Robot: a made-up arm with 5 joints. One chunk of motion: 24 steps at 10 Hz.
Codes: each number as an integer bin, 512 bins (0 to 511) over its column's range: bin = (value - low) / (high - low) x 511, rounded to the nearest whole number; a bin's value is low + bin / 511 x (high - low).
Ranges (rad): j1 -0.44..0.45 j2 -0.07..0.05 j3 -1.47..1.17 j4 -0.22..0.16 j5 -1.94..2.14
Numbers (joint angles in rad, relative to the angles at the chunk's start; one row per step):
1: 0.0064 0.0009 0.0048 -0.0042 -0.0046
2: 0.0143 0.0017 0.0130 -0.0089 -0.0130
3: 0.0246 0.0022 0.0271 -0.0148 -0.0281
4: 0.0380 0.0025 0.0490 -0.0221 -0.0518
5: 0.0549 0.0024 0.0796 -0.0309 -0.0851
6: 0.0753 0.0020 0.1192 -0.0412 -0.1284
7: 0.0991 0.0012 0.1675 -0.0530 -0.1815
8: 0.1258 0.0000 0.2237 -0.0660 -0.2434
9: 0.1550 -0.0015 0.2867 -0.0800 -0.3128
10: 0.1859 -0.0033 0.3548 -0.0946 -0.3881
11: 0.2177 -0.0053 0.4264 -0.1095 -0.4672
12: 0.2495 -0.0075 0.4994 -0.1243 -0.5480
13: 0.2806 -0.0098 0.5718 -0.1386 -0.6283
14: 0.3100 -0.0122 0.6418 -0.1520 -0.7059
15: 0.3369 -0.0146 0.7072 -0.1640 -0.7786
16: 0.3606 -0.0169 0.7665 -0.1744 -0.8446
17: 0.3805 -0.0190 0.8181 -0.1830 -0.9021
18: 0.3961 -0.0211 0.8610 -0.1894 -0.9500
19: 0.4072 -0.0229 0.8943 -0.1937 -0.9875
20: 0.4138 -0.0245 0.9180 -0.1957 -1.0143
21: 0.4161 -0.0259 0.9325 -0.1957 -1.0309
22: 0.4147 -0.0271 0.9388 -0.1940 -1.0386
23: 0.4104 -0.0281 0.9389 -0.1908 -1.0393
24: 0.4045 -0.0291 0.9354 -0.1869 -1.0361
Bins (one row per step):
1: 256 302 285 290 242
2: 261 305 287 284 241
3: 267 307 290 276 239
4: 274 309 294 266 236
5: 284 308 300 254 232
6: 296 307 308 240 227
7: 310 303 317 225 220
8: 325 298 328 207 212
9: 342 292 340 188 204
10: 359 284 353 169 194
11: 378 276 367 149 184
12: 396 266 381 129 174
13: 414 256 395 109 164
14: 431 246 409 91 155
15: 446 236 421 75 145
16: 460 226 433 61 137
17: 471 217 443 50 130
18: 480 208 451 41 124
19: 486 201 458 35 119
20: 490 194 462 33 116
21: 492 188 465 33 114
22: 491 183 466 35 113
23: 488 178 466 39 113
24: 485 174 466 45 113

